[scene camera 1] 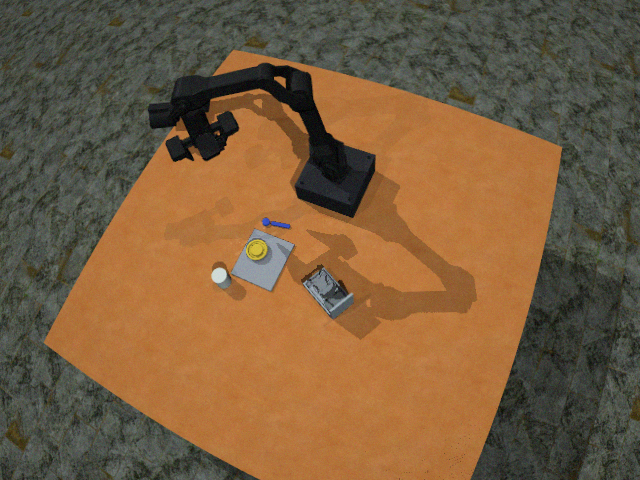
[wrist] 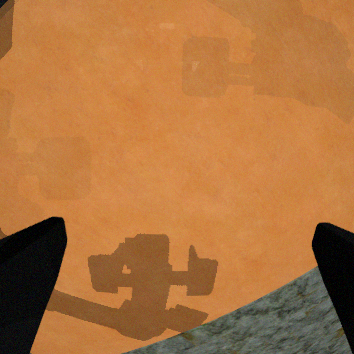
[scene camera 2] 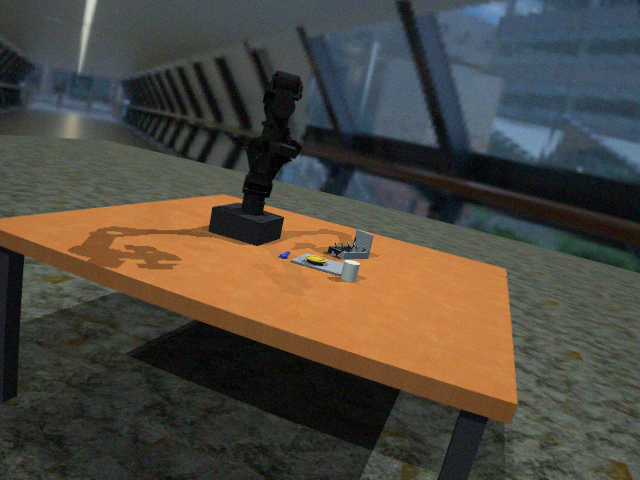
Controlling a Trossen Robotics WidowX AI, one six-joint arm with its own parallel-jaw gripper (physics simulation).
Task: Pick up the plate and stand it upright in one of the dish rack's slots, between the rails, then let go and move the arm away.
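Observation:
The yellow round plate (scene camera 1: 256, 249) (scene camera 2: 315, 259) lies flat on a grey square board (scene camera 1: 268, 272) (scene camera 2: 332, 267). The small grey dish rack (scene camera 1: 341, 305) (scene camera 2: 363, 242) stands on the table beside the board, with a tall panel at one end and short dark prongs inside. My gripper (scene camera 1: 206, 146) (wrist: 194, 235) is open and empty. It hangs high over the table near its edge, well away from the plate and the rack. The plate and the rack do not show in the wrist view. The fingers cannot be made out in scene camera 2.
A white cylinder (scene camera 1: 220, 277) (scene camera 2: 350, 271) stands close to the board, on the side away from the rack. A small blue spoon-like thing (scene camera 1: 279, 224) (scene camera 2: 284, 254) lies between the board and the arm's base (scene camera 1: 336, 180) (scene camera 2: 245, 224). Arm shadows cross the orange table (scene camera 1: 206, 361) (scene camera 2: 413, 310).

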